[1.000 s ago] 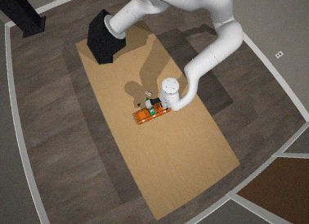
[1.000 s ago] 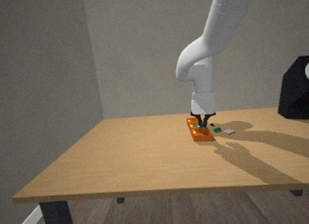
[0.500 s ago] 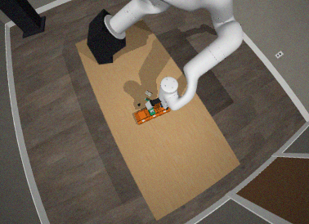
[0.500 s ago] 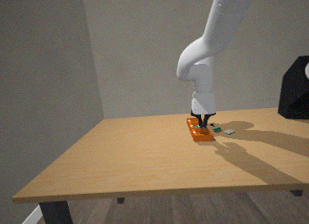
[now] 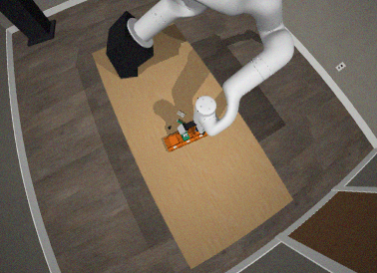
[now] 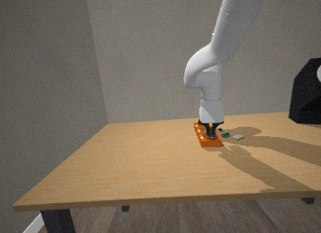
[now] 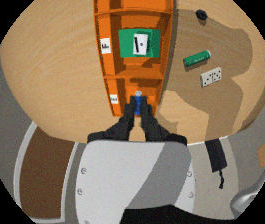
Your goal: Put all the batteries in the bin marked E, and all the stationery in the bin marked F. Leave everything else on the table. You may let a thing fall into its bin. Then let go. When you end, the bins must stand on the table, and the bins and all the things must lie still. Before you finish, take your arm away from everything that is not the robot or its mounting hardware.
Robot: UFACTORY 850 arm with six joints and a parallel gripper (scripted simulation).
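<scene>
My hand is 90 mm to the left of the green battery, 80 mm past it and 50 mm above it. Also, from my hand: small grey thing (80 mm to the right, 30 mm below, 10 mm ahead); then blue piece (20 mm below); then orange bin tray (80 mm to the right, 40 mm below, 20 mm ahead).
</scene>
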